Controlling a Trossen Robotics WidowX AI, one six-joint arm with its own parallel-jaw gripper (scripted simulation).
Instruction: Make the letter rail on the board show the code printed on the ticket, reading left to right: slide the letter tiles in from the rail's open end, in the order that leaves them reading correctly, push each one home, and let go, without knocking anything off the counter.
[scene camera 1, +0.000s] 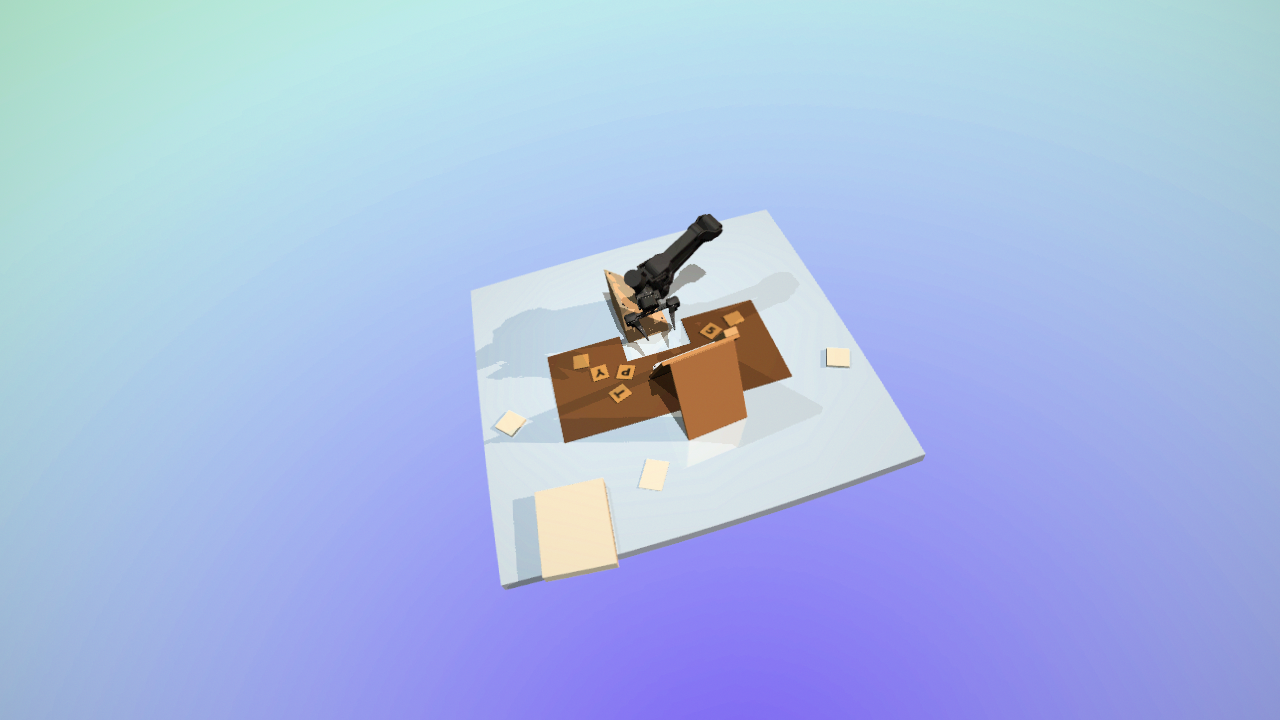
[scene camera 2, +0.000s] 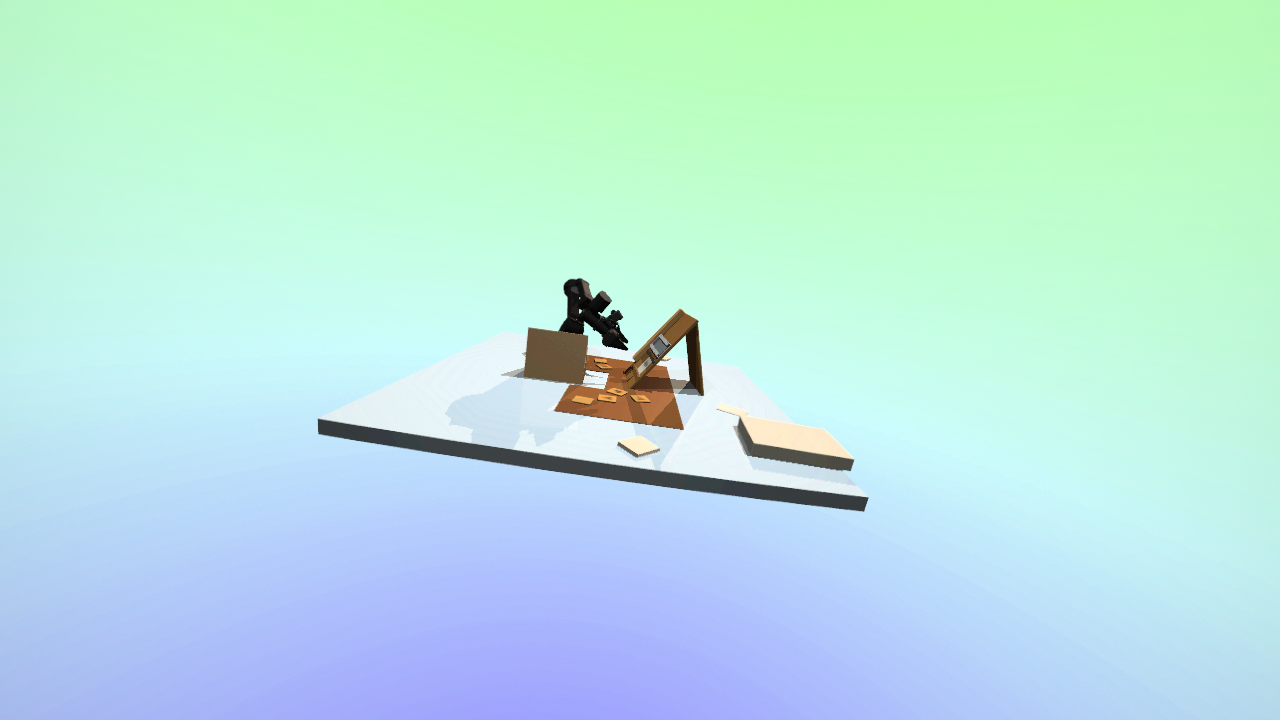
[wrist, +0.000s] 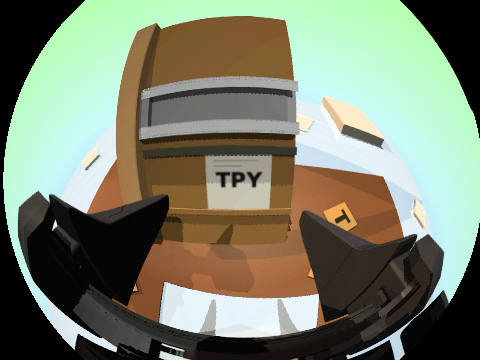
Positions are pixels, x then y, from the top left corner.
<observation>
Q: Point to my gripper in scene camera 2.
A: At 627, 346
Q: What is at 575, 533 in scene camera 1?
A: A cream slab.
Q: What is my gripper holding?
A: Nothing.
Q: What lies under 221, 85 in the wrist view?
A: A brown board.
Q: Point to a brown board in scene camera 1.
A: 707, 381
</observation>
